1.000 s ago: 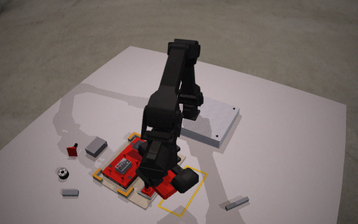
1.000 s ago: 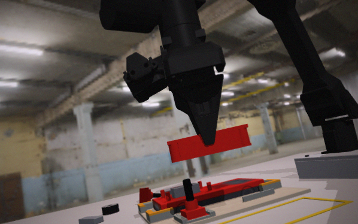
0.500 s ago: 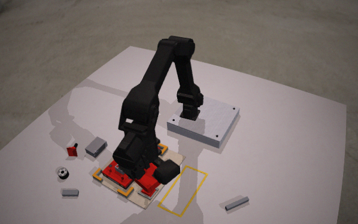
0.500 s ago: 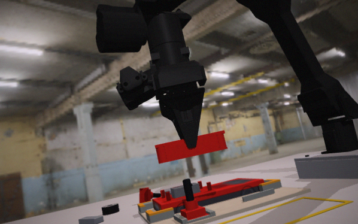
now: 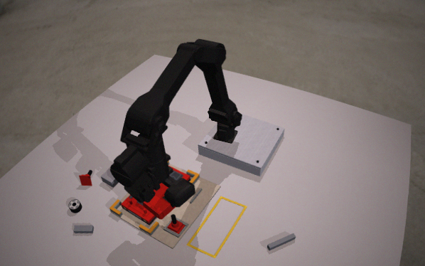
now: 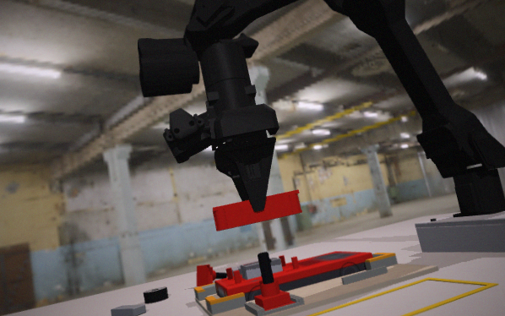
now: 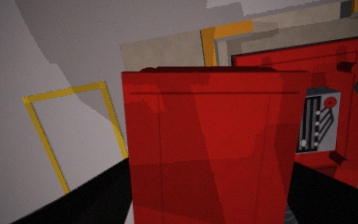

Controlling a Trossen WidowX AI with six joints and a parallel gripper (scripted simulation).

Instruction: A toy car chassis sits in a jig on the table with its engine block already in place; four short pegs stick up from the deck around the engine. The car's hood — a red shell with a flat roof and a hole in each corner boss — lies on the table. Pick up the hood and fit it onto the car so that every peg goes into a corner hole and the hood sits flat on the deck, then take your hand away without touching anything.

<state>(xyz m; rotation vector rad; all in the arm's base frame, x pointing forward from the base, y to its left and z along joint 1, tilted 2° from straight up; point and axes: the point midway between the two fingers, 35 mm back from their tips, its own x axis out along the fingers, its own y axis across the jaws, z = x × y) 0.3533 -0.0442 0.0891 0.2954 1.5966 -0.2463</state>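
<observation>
The grey engine block lies 80 mm to the right of my gripper tip, 80 mm below it and 30 mm behind it. From my gripper tip the other things lie so: black wheel 290 mm to the right, 100 mm below, 70 mm ahead; red hood right at my gripper tip.
</observation>
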